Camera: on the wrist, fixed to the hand. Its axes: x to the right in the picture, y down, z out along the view.
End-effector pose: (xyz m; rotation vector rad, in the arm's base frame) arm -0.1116 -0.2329 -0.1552 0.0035 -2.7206 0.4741
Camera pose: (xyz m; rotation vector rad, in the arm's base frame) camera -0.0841 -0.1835 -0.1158 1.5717 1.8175 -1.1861
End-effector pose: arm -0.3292 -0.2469 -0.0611 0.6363 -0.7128 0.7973
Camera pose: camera -0.3396 -0.1885 -0.0961 0.6560 -1.5874 2.2655
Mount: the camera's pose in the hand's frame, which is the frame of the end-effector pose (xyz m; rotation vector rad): -0.0081 0.0319 -0.0605 0.4467 -0.5626 1.5187
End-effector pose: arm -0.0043 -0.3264 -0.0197 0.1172 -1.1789 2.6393
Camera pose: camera -0.0030 -0.3035 -0.0847 -0.0113 0.3396 -1.7315
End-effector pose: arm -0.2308 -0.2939 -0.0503 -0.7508 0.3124 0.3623
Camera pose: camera -0.2604 -0.3169 -0.1081 0.1899 0.3600 1.8246
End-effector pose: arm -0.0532 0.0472 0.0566 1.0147 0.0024 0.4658
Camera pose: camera -0.0854 0.1075 0.0485 1.4311 -1.2892 1.5704
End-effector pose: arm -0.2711 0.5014 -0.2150 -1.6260 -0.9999 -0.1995
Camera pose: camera -0.2317 0.4455 -0.2232 -1.6114 0.0547 1.4375
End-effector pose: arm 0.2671 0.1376 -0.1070 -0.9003 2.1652 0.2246
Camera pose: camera 0.2139 0.1400 -0.0633 1.0591 1.7737 0.5775
